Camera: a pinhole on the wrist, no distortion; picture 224 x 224 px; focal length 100.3 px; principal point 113.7 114.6 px. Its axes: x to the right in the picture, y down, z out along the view. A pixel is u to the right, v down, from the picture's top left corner.
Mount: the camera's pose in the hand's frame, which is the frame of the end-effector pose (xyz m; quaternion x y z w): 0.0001 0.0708 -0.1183 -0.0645 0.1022 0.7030 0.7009
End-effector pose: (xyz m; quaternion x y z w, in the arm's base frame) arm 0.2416 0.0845 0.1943 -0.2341 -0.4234 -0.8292 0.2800
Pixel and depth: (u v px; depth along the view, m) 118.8 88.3 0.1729
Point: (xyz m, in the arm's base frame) 0.2878 0.0496 0.3206
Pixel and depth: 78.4 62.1 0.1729
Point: 0.2114 0.0819 0.3179
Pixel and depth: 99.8 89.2 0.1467
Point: 0.2691 0.0536 0.2855
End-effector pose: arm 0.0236 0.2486 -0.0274 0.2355 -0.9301 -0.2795 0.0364
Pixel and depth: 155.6 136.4 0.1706
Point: -0.0328 0.4101 0.0437
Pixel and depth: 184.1 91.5 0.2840
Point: -0.2056 0.5090 0.0550
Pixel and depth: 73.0 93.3 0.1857
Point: -0.0532 0.2946 -0.0738
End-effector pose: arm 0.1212 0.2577 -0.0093 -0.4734 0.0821 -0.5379 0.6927
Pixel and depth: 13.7 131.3 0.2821
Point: 0.1576 0.4126 0.2011
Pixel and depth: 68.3 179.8 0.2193
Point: 0.1638 0.4350 -0.0126
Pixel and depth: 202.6 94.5 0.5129
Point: 0.7614 0.2894 -0.2862
